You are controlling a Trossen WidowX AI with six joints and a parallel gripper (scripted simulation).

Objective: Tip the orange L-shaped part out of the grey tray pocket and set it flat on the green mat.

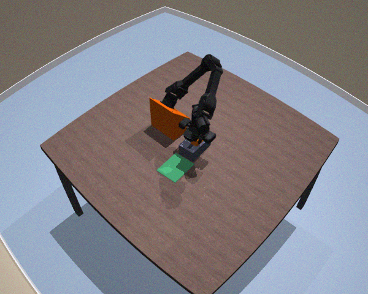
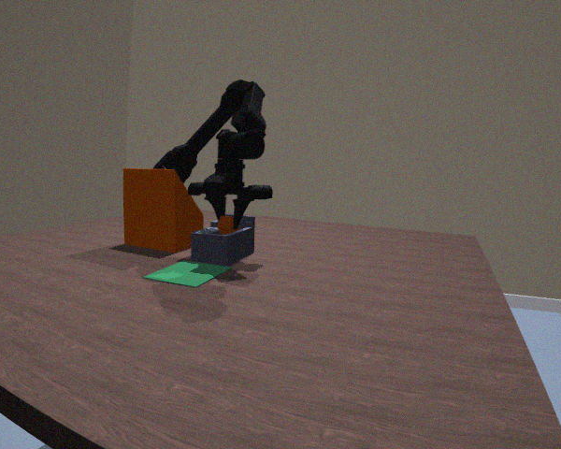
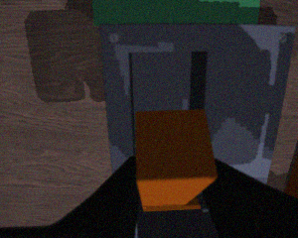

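The grey tray is 80 mm below my gripper tip, 20 mm behind it and 10 mm to the left of it. Round my gripper tip: green mat (150 mm to the right, 80 mm below); orange L-shaped part (30 mm to the left, 30 mm below, 20 mm behind).
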